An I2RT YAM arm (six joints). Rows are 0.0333 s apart.
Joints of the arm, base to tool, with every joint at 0 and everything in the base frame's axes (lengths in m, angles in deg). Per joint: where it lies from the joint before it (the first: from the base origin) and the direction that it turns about. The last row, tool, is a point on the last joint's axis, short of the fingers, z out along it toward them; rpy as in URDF.
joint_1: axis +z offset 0 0 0.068
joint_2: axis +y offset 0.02 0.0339 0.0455
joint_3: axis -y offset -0.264 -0.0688 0
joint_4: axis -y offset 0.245 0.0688 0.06
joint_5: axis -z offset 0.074 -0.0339 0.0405
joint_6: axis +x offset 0.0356 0 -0.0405
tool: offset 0 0 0 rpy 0 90 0
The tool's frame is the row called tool.
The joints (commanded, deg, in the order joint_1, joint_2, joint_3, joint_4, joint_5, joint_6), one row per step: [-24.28, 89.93, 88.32, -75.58, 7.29, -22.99]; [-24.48, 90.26, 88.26, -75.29, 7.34, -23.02]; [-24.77, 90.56, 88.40, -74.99, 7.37, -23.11]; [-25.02, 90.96, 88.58, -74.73, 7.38, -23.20]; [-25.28, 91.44, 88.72, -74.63, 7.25, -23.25]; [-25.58, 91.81, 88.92, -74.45, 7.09, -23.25]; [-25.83, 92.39, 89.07, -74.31, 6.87, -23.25]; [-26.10, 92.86, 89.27, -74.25, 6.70, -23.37]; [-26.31, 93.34, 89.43, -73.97, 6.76, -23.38]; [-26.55, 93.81, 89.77, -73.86, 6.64, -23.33]
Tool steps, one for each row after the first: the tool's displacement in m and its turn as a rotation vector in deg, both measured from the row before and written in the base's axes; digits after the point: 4 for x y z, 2 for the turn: [0.0011, -0.0016, -0.0017, -0.01, 0.12, -0.18]; [0.0010, -0.0021, -0.0006, -0.10, -0.10, -0.21]; [0.0014, -0.0021, -0.0010, -0.04, -0.01, -0.17]; [0.0013, -0.0020, -0.0016, 0.21, 0.17, -0.18]; [0.0010, -0.0021, -0.0008, 0.14, -0.08, -0.26]; [0.0017, -0.0021, -0.0021, 0.32, 0.17, -0.20]; [0.0012, -0.0021, -0.0014, 0.22, 0.14, -0.12]; [0.0016, -0.0021, -0.0015, -0.04, 0.06, -0.21]; [0.0014, -0.0021, -0.0007, 0.12, -0.04, -0.26]
